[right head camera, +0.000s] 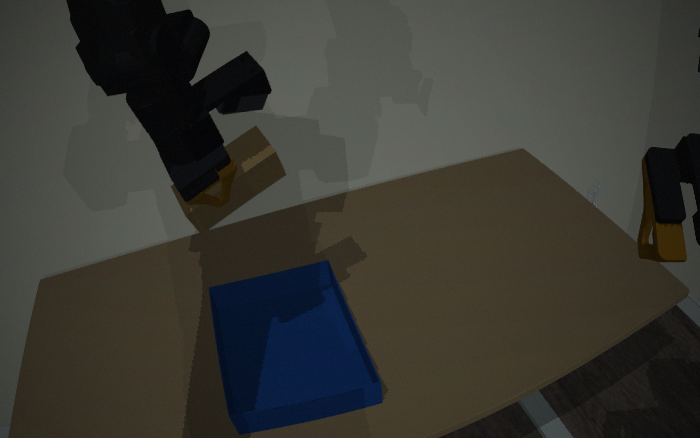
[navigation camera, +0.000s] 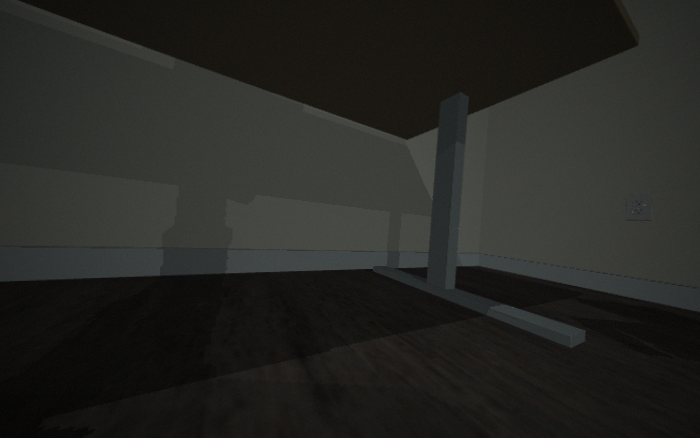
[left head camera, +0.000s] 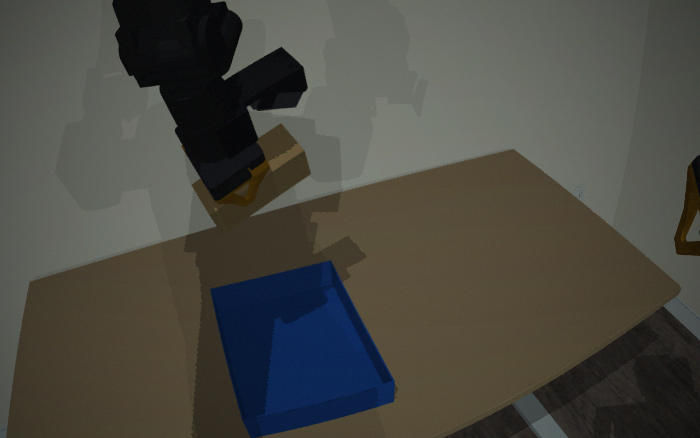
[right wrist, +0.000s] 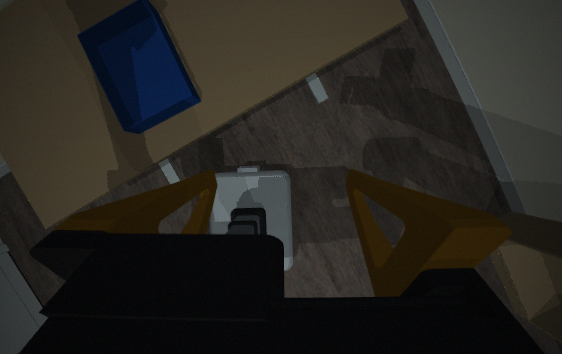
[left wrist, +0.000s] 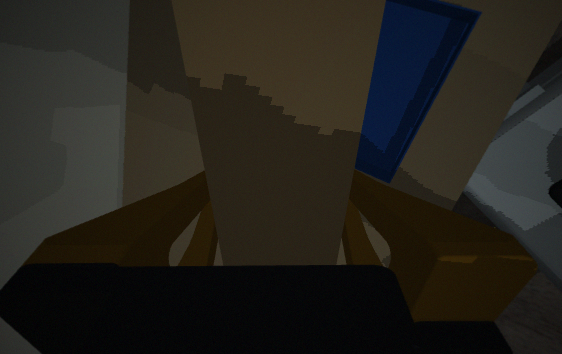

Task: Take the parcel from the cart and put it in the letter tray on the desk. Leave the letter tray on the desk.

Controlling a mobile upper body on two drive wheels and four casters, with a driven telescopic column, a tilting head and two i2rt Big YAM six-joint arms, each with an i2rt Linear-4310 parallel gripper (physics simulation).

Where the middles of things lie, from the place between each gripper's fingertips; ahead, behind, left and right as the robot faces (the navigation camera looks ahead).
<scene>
Now: the blue letter tray (left head camera: pixel 297 351) 100 mm ahead of my left hand and 380 mm below it. Round my left hand: brown parcel (right head camera: pixel 258 166) 10 mm ahead, 10 mm to the right.
The brown parcel is 250 mm ahead of my right hand, 450 mm to the left of it and 90 mm below it. Also, from my right hand: blue letter tray: 340 mm ahead, 460 mm to the left, 480 mm below.
</scene>
